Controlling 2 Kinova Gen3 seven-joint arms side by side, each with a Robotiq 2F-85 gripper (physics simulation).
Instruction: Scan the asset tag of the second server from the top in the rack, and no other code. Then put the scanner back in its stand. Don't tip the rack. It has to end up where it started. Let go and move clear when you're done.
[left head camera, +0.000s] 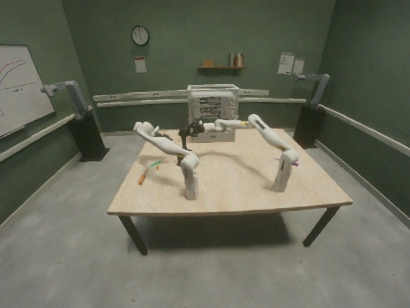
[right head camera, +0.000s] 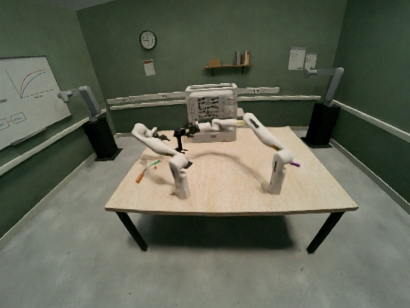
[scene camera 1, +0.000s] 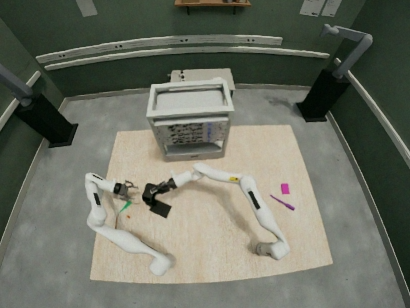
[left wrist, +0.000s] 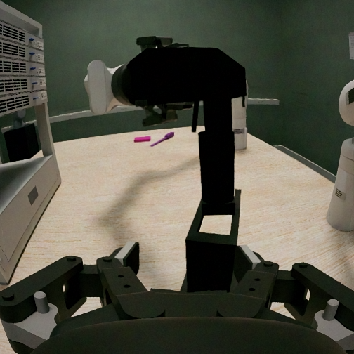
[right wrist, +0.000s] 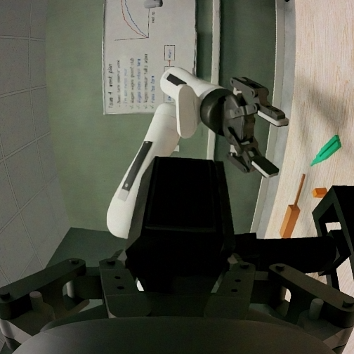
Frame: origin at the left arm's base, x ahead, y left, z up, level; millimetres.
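Seen in the pictures: left gripper, between the fingertips: (right head camera: 168, 142) (scene camera 1: 137, 193); right gripper, between the fingertips: (left head camera: 185, 131) (right head camera: 181, 132) (scene camera 1: 151, 193); left arm's base, origin of its link: (left head camera: 192, 195) (right head camera: 184, 194); right arm's base, origin of its link: (left head camera: 278, 187) (right head camera: 274, 189) (scene camera 1: 262, 248).
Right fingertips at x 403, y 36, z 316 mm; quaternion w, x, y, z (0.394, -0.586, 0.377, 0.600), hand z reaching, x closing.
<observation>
Pixels of each thing's middle, then the offset from my right fingertips to it.
- black scanner, middle of its body: (scene camera 1: 152, 196) (left head camera: 184, 138) (right head camera: 180, 138) dx +3, dy +14, dz -66 mm
- white rack, middle of its body: (scene camera 1: 192, 126) (right head camera: 212, 113) (left head camera: 212, 114) dx +497, dy -271, dz -24 mm
- green tool, middle of its body: (scene camera 1: 125, 207) dx -3, dy +311, dz -311 mm
- orange block, middle of its body: (scene camera 1: 128, 216) dx -82, dy +274, dz -300 mm
- orange-handled screwdriver, middle of its body: (left head camera: 144, 175) dx -175, dy +374, dz -302 mm
- magenta block, middle of its body: (scene camera 1: 285, 188) dx +26, dy -988, dz -309 mm
- purple tool, middle of its body: (scene camera 1: 282, 202) dx -79, dy -929, dz -308 mm
The black scanner (scene camera 1: 149, 194) (left wrist: 217, 165) (right wrist: 182, 200) is upright, handle down, and my right gripper (right wrist: 176, 258) is shut on its head. The handle's lower end meets the top opening of the black stand (left wrist: 212, 265) (scene camera 1: 161, 209); how deep it sits is hidden. My left gripper (left wrist: 186, 257) (right wrist: 279, 150) (scene camera 1: 134, 194) is open and empty. In the left wrist view its fingers show on either side of the stand, apart from it. The white rack (scene camera 1: 195, 156) (left head camera: 212, 136) (left wrist: 25, 200) stands upright at the table's back edge, with several servers (scene camera 1: 192, 132) (left wrist: 20, 65); tags are unreadable.
A green tool (scene camera 1: 125, 206) (right wrist: 327, 150), an orange block (scene camera 1: 128, 216) (right wrist: 319, 192) and an orange-handled screwdriver (right wrist: 290, 220) (left head camera: 142, 178) lie near the stand and left arm. A magenta block (scene camera 1: 285, 188) (left wrist: 142, 139) and a purple tool (scene camera 1: 283, 202) (left wrist: 163, 139) lie at the table's right.
</observation>
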